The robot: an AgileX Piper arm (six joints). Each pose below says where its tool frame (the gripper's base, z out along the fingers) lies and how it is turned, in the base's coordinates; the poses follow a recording.
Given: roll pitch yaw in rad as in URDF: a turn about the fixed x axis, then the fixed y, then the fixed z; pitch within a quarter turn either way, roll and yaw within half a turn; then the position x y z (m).
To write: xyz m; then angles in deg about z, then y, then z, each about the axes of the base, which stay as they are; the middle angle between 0 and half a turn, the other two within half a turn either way. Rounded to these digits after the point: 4 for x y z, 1 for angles.
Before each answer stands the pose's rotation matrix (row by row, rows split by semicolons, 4 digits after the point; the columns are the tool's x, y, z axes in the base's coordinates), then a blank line. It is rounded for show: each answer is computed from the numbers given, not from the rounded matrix.
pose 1, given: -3.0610 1.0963 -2.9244 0.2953 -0.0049 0.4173
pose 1, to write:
-0.4462 -0.1449 0.8832; -0.0985 0.9888 0.1124; -0.8895 -0.0368 -0.4554

0.2953 -0.0049 0.4173 -2.4 117.1 7.3
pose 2, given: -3.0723 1.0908 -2.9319 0.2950 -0.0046 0.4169
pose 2, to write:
-0.4517 -0.1476 0.8799; -0.0961 0.9885 0.1165; -0.8870 -0.0320 -0.4607

0.2950 -0.0046 0.4169 -2.1 117.4 7.5
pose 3, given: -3.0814 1.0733 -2.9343 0.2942 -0.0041 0.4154
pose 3, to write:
-0.4670 -0.1537 0.8708; -0.0982 0.9877 0.1217; -0.8788 -0.0287 -0.4764

0.2942 -0.0041 0.4154 -1.9 118.4 8.0
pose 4, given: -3.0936 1.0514 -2.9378 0.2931 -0.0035 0.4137
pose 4, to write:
-0.4861 -0.1614 0.8589; -0.1005 0.9866 0.1285; -0.8681 -0.0238 -0.4958

0.2931 -0.0035 0.4137 -1.6 119.7 8.5
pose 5, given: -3.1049 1.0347 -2.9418 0.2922 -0.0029 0.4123
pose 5, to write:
-0.5006 -0.1674 0.8493; -0.1014 0.9857 0.1346; -0.8597 -0.0187 -0.5104

0.2922 -0.0029 0.4123 -1.2 120.7 9.0
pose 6, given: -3.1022 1.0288 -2.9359 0.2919 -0.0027 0.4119
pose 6, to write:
-0.5050 -0.1711 0.8460; -0.1054 0.9851 0.1363; -0.8567 -0.0203 -0.5154

0.2919 -0.0027 0.4119 -1.4 121.0 9.2
